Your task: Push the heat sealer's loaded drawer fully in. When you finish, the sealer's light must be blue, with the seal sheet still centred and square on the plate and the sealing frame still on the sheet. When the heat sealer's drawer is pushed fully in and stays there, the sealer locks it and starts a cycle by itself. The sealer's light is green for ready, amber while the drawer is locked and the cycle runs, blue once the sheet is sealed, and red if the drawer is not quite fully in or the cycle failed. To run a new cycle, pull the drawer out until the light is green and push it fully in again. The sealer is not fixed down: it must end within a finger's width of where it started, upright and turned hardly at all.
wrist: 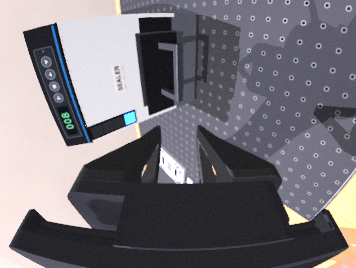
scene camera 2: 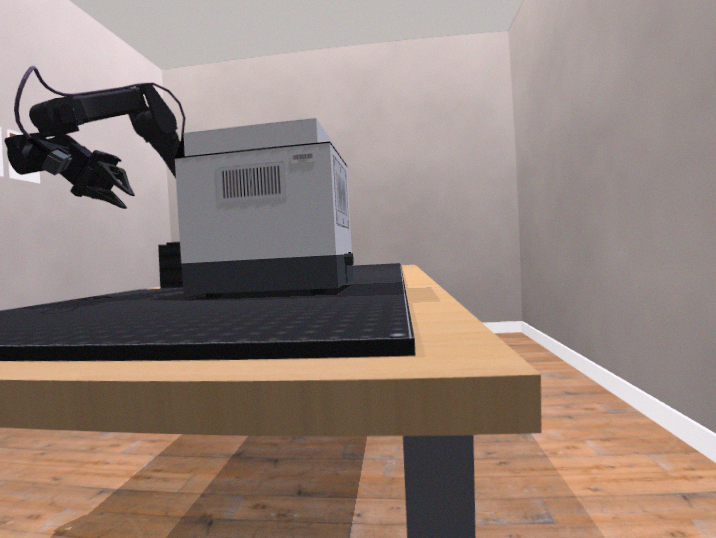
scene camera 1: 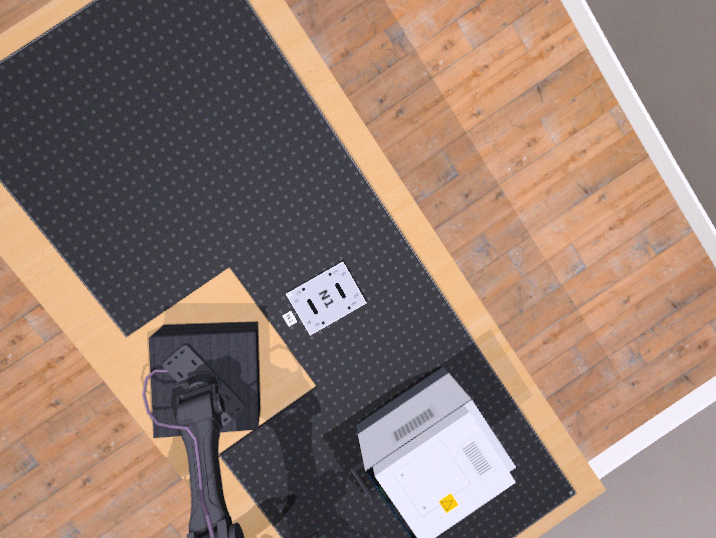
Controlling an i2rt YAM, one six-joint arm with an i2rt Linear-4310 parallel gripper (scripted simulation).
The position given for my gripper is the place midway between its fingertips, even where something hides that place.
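My gripper [scene camera 2: 128,201] is visible, and the wrist view also shows the gripper [wrist: 178,132]. A white heat sealer [scene camera 1: 425,453] is visible too.
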